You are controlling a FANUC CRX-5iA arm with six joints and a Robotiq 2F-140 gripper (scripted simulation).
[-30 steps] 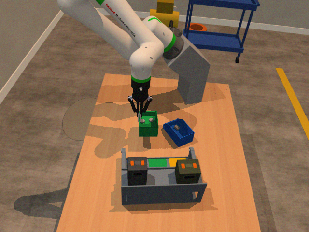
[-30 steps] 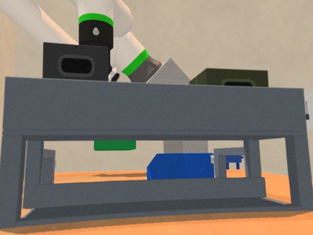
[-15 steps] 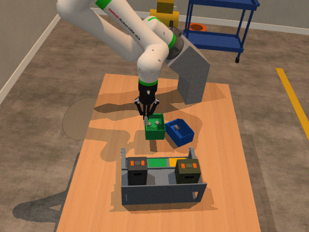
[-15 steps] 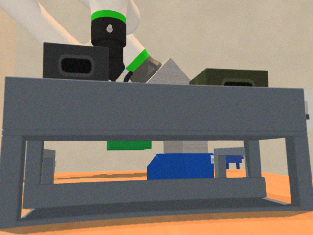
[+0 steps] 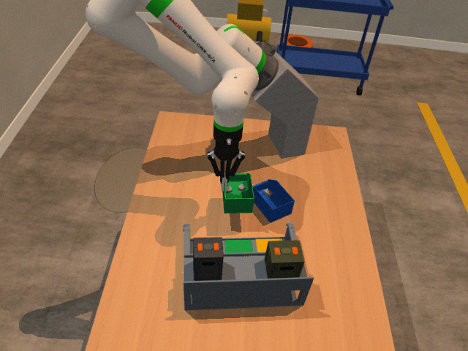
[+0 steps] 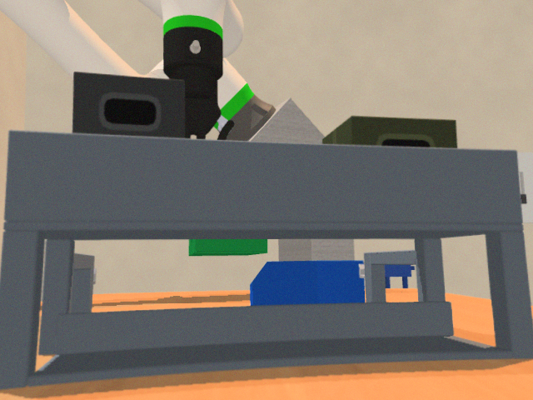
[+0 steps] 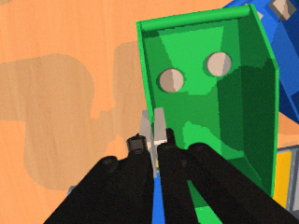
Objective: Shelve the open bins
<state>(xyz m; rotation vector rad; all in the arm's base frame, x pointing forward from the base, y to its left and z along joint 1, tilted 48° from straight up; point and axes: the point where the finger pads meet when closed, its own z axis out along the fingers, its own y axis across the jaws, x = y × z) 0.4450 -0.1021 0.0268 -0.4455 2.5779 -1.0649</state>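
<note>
My hand is 1 cm past the green bin, 5 cm to the right of it and 4 cm above it. Also, from my hand: black box (33 cm ahead, 1 cm to the right); then olive box (29 cm ahead, 22 cm to the left, 1 cm below); then blue bin (7 cm behind, 18 cm to the left, 12 cm below).
</note>
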